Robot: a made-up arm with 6 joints.
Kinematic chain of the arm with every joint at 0, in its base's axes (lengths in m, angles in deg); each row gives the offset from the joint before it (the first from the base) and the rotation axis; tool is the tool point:
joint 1: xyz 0 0 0.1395 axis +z
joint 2: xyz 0 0.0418 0 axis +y
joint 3: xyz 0 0 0.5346 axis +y
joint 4: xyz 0 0 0.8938 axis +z
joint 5: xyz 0 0 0 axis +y
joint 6: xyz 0 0 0.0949 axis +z
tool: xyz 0 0 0
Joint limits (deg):
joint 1: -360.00..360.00
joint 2: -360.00..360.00
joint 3: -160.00..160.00
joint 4: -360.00..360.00
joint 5: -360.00..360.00
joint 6: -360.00..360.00
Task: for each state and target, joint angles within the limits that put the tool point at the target. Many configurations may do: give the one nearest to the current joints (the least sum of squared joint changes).
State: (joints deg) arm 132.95 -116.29 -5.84 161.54 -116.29 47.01
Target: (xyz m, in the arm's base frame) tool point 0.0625 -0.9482 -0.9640
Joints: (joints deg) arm 95.00 -136.98 -9.18 166.52 -75.31 47.01
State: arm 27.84 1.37 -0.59 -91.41 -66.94 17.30
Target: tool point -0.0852 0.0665 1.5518
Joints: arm 39.19 25.55 -40.65 -86.83 -42.14 17.30
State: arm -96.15 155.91 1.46 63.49 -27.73 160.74
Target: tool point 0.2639 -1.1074 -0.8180
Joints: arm -76.45 143.18 -18.88 62.25 -32.13 160.74
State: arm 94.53 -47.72 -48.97 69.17 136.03 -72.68
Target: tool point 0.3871 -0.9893 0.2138
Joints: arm 116.47 -36.92 -79.97 70.73 143.98 -72.68
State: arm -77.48 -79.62 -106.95 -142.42 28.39 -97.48
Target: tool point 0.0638 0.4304 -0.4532
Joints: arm -96.96 -44.86 -129.17 -144.86 34.07 -97.48
